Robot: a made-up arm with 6 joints.
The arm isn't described. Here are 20 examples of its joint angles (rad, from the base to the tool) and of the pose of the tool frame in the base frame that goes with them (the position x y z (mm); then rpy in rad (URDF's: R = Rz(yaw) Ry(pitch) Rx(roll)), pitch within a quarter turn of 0, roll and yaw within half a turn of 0).
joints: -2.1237 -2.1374 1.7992 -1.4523 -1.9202 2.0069
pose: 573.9 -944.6 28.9 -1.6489 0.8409 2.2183
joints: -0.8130 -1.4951 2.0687 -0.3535 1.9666 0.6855
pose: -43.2 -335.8 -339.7 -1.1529 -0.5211 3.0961
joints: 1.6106 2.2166 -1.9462 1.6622 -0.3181 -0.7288
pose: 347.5 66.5 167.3 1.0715 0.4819 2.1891
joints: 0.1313 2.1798 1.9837 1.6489 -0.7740 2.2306
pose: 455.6 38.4 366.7 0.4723 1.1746 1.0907
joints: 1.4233 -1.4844 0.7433 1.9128 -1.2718 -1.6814
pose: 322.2 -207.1 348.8 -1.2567 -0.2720 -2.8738
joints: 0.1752 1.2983 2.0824 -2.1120 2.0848 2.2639
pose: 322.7 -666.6 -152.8 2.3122 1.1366 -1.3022
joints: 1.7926 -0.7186 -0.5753 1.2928 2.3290 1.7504
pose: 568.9 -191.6 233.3 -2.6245 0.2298 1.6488
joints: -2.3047 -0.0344 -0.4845 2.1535 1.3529 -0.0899
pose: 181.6 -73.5 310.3 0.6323 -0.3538 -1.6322
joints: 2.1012 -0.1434 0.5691 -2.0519 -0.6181 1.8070
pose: -353.3 55.9 750.3 -2.6418 0.7529 -1.1237
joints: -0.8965 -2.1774 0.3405 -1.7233 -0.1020 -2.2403
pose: 1349.9 -124.5 -223.7 -1.9968 0.7498 -2.7992
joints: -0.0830 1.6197 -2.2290 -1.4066 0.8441 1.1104
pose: 758.3 -555.8 841.0 2.8821 -0.6110 0.3032
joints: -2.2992 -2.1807 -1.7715 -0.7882 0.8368 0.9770
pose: 536.3 368.8 -632.4 -1.8472 0.1311 2.2554
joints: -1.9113 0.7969 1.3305 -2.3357 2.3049 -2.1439
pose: -32.3 33.2 694.1 2.3691 1.0115 2.8802
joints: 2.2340 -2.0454 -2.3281 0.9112 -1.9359 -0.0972
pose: 103.9 -249.2 34.6 -1.4522 -0.8213 3.0300
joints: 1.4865 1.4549 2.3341 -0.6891 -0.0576 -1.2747
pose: 1039.8 539.9 -116.8 -0.8551 -0.2117 -0.5054
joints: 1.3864 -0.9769 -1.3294 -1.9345 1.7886 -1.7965
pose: 227.2 -205.3 1005.7 1.2808 0.8235 2.0824
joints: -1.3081 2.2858 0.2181 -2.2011 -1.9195 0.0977
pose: 634.8 -227.1 940.0 2.8807 0.0293 1.6279
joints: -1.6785 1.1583 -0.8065 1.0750 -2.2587 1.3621
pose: 298.5 150.9 -43.9 -1.8191 -0.0103 2.8921
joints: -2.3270 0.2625 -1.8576 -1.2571 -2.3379 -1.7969
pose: -100.6 779.0 75.8 0.0378 -0.0225 1.1112
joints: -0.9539 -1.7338 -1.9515 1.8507 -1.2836 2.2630
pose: 541.1 -27.4 77.5 1.5112 -0.8764 1.5772
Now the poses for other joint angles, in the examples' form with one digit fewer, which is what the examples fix.
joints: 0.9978 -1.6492 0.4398 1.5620 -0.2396 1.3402
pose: 391 47 122 -1.900 -0.478 -1.062
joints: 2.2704 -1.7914 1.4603 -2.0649 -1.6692 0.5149
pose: 589 -195 1009 2.598 0.794 -0.254
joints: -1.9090 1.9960 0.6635 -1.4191 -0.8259 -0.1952
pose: 96 -91 1083 1.823 -0.294 3.065
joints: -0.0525 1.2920 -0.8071 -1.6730 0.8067 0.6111
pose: -265 -520 656 -0.027 -0.598 2.949
